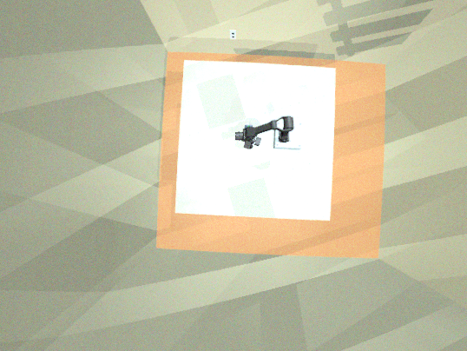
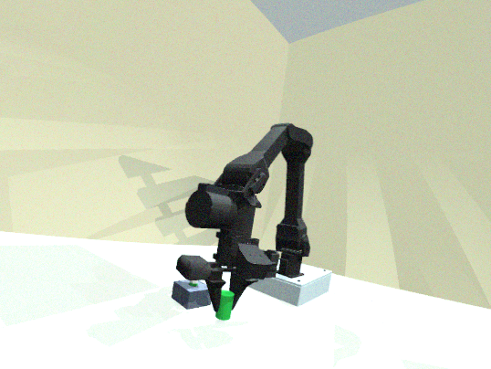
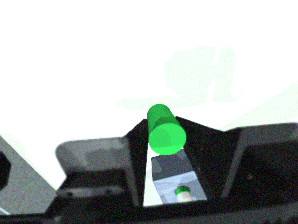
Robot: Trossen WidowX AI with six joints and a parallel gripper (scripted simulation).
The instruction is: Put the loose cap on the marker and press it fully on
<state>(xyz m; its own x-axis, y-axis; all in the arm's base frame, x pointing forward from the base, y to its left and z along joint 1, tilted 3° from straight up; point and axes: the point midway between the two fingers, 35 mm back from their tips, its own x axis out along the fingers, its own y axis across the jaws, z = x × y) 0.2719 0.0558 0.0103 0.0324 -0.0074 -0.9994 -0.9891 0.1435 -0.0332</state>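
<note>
My gripper tip is now 100 mm to the left of the grey holder block and 10 mm short of it. Also, from my gripper tip: green cap (10 mm above).
</note>
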